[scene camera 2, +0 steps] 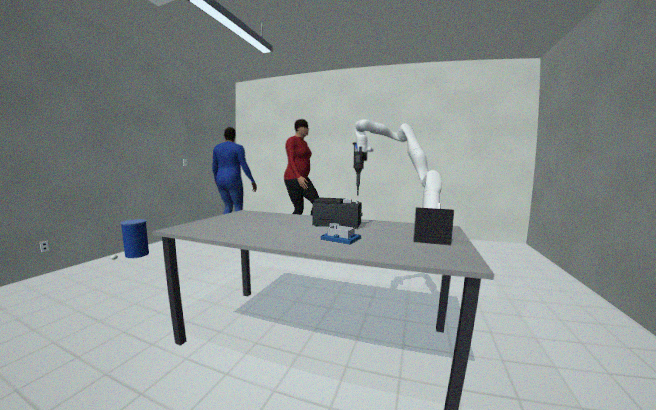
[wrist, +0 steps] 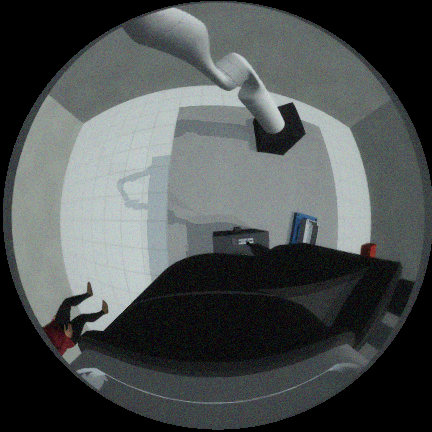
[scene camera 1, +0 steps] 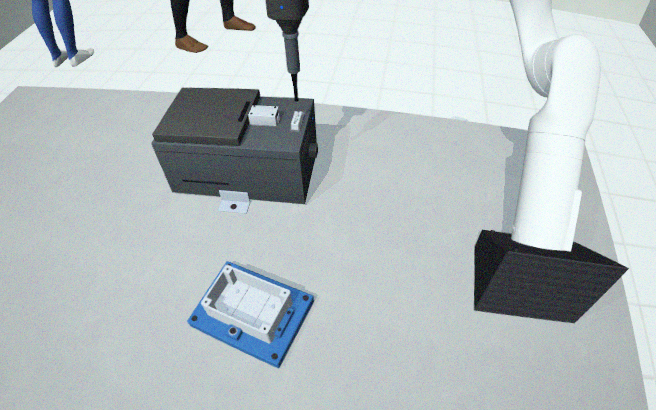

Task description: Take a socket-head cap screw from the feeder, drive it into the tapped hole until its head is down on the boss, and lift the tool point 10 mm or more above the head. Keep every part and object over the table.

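My gripper, a dark powered screwdriver (scene camera 1: 296, 100) (scene camera 2: 357, 194) (wrist: 248, 244), points straight down, its bit tip a little above the feeder's top in the scene camera 2 view. No screw shows on the thin bit, so I take it as open. The dark box-shaped feeder (scene camera 1: 225, 170) (scene camera 2: 336, 214) (wrist: 227, 244) has a white block (scene camera 1: 264, 114) and a small white strip (scene camera 1: 296, 120) on top. A white open housing (scene camera 1: 241, 317) (scene camera 2: 344, 232) with corner holes sits on a blue plate (scene camera 1: 255, 351) (scene camera 2: 327, 239) (wrist: 297, 225). I cannot tell which hole is tapped; no loose screw is discernible.
A grey table (scene camera 1: 390, 300) (scene camera 2: 280, 240) carries the black arm base (scene camera 1: 540, 285) (scene camera 2: 433, 226) (wrist: 292, 145) at the right. A small metal bracket (scene camera 1: 234, 203) stands at the feeder's front. Two people (scene camera 2: 229, 170) (scene camera 2: 298, 160) are behind the table. A blue bin (scene camera 2: 135, 239) stands on the floor.
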